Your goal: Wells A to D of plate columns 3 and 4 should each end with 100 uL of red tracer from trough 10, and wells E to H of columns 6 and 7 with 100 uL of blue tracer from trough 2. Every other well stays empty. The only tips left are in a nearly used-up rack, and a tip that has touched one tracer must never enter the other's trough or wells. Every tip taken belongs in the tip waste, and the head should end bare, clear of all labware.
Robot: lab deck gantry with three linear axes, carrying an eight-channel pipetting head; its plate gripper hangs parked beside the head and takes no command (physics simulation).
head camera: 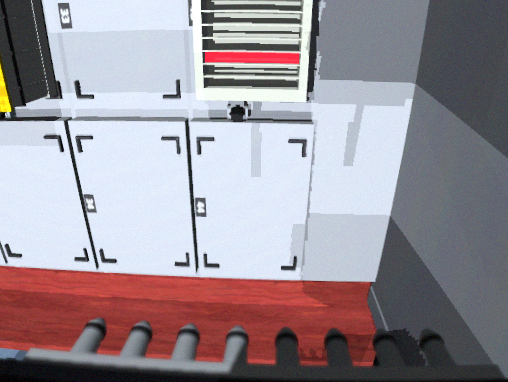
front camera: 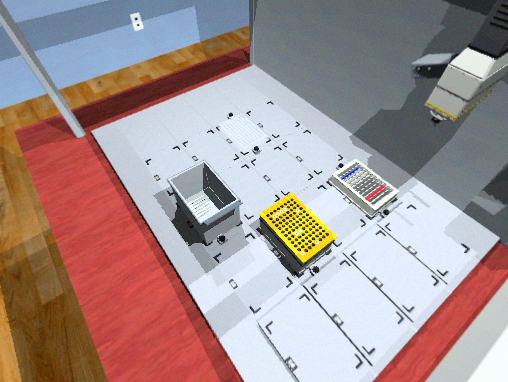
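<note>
The eight-channel head (front camera: 462, 82) is high at the upper right of the front view, away from the labware. Its eight nozzles (head camera: 237, 345) show bare in the head view. A grey part (front camera: 434, 64) hangs beside it; whether this is the parked gripper, and its fingers, I cannot tell. The trough block (front camera: 384, 199) (head camera: 250, 94) holds a blue strip (front camera: 350, 173) toward its back and a red strip (front camera: 375, 193) (head camera: 251, 57) near its front. The yellow tip rack (front camera: 319, 248) (head camera: 4, 90) has mostly dark holes and several pale spots. The pale plate (front camera: 260, 140) lies farther back; its well contents are too small to tell.
A deep grey open bin (front camera: 220, 214) stands left of the tip rack, with pale ribs inside. Dark corner brackets and small clips mark the deck positions. A grey upright post (front camera: 47, 75) stands at the back left. A dark grey wall (front camera: 320, 65) (head camera: 465, 150) borders the deck's right side.
</note>
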